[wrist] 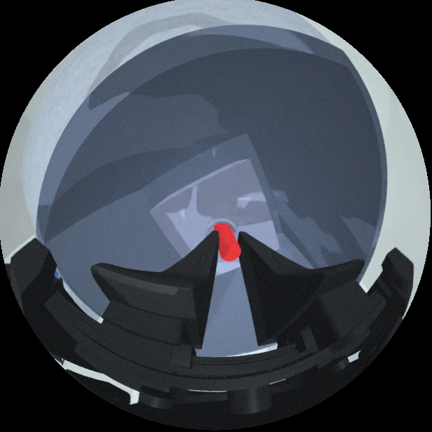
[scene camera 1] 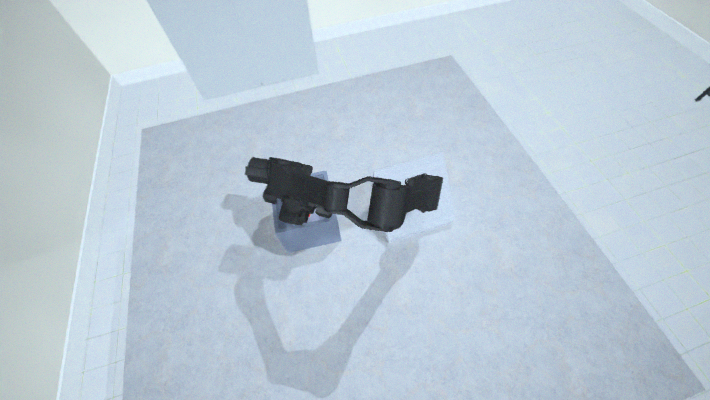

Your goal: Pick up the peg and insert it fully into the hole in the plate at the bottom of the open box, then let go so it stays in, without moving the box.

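Places are measured from the arm's base along level axes (x ahead, y down, z left), in metres.
Pixels of known places: arm's base, origin of its link: (scene camera 1: 418, 187).
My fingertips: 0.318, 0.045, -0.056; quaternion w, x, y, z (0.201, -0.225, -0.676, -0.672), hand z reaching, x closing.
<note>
Ahead of a thing's pixels: the offset from my fingertips to its top centre, as dx, dy, dz.
The red peg (wrist: 229, 246) is between my fingertips; in the scene view a tiny red bit of the peg @[-0.005, -0.016, -0.003] (scene camera 1: 309, 215) shows beside the gripper. My gripper (wrist: 227, 236) is shut on the peg, inside the open box. The blue-grey box @[-0.006, -0.066, -0.002] (scene camera 1: 315, 236) (wrist: 300, 95) stands under the arm, its walls around the fingers in the wrist view. The pale plate (wrist: 220, 187) lies at the box's bottom. The round hole (wrist: 222, 222) shows partly behind the peg's far end. Whether the peg's tip is in the hole or above it, I cannot tell.
The black arm (scene camera 1: 387, 205) reaches across from a white base block (scene camera 1: 425, 225) right of the box. A grey panel (scene camera 1: 245, 45) stands at the back. A small part of a black object (scene camera 1: 704, 94) shows at the right edge. The box walls rise close around the gripper.
</note>
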